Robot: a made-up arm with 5 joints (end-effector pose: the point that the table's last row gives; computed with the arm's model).
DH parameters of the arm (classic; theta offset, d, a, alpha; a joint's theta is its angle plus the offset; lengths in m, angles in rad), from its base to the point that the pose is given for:
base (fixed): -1.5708 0.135 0 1.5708
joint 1: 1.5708 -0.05 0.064 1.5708
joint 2: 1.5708 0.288 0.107 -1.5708
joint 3: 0 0.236 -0.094 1.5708
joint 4: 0 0.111 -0.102 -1.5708
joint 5: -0.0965 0 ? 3.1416
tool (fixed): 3.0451 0.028 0 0
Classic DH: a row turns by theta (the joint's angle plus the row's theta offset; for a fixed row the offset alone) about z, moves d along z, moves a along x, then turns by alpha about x.
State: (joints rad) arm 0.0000 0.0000 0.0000 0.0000 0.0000
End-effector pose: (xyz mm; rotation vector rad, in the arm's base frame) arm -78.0 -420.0 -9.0 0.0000 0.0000 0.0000
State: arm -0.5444 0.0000 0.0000 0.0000 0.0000
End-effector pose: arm -78.0 -284.7 -205.7 0.5444 0.0000 0.0000
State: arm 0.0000 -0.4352 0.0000 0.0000 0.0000
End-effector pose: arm -153.7 -420.0 64.3 0.0000 0.4352 0.0000
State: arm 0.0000 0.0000 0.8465 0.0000 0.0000
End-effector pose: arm -169.8 -359.7 -9.0 0.0000 0.0000 -0.8465
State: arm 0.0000 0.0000 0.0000 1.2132 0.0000
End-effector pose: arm -29.5 -420.0 -134.9 0.0000 -1.2132 0.0000
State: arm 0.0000 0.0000 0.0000 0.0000 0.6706
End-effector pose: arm -44.0 -280.6 -9.0 0.0000 0.0000 -0.6706
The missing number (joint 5, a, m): 0.218
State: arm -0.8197 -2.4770 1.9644 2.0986 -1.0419
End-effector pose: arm 229.7 -529.7 316.2 -0.9473 0.1844 2.1553
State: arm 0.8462 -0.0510 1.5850 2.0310 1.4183
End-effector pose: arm 32.1 -328.5 294.1 -0.3122 -3.0624 -0.4055
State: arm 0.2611 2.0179 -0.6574 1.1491 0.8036
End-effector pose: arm 344.8 -203.2 296.0 0.6652 -2.5521 1.1366
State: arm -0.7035 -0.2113 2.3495 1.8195 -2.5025
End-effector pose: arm -199.6 -198.1 170.6 -0.6506 1.3020 0.7193
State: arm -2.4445 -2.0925 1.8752 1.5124 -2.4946
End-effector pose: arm 268.6 12.7 -316.5 -0.0773 -0.8591 2.8429
